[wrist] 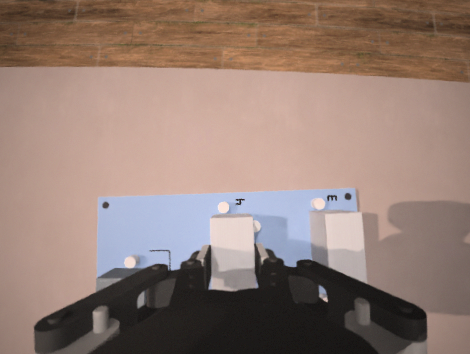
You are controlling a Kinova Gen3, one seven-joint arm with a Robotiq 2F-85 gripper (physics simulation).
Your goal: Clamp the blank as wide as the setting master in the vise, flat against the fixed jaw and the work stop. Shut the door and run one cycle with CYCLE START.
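Places are measured from the arm's base along level axes (x back, y right, z up), in millimetres.
Pixels of known places: gripper, fingertip midpoint: [232,255].
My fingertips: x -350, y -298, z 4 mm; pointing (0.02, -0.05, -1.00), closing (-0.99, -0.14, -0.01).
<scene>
Ahead of a thing's pixels: the offset from my fingertips to its top centre. "spot": to the spot under its first point. Level surfaces: height alone.
A light, whitish block {dy -2, dx +1, dz +9 mm} [232,237] stands upright on the blue board [165,220], at the lower middle of the wrist view. My gripper [232,255] is shut on this block, one finger against its left side and one against its right. Another light block {dy -15, dx -88, dz +8 mm} [345,240] is to the right, near the board's right edge. A dark grey block {dy +58, dx +88, dz -3 mm} [119,274] is at the lower left, partly hidden by the gripper linkage. The frames do not tell which block is the blank or the setting master. The vise, door, work stop and CYCLE START do not show in this view.
White round pegs stand on the board, one [223,207] behind the held block, one [256,226] at its right side, one {spot: dy -50, dx -75, dz -20 mm} [318,203] behind the right block and one {spot: dy +22, dx +93, dz -20 mm} [130,261] behind the grey block. A pinkish surface {dz -36 mm} [225,130] surrounds the board; wooden planks [200,30] lie beyond it.
</scene>
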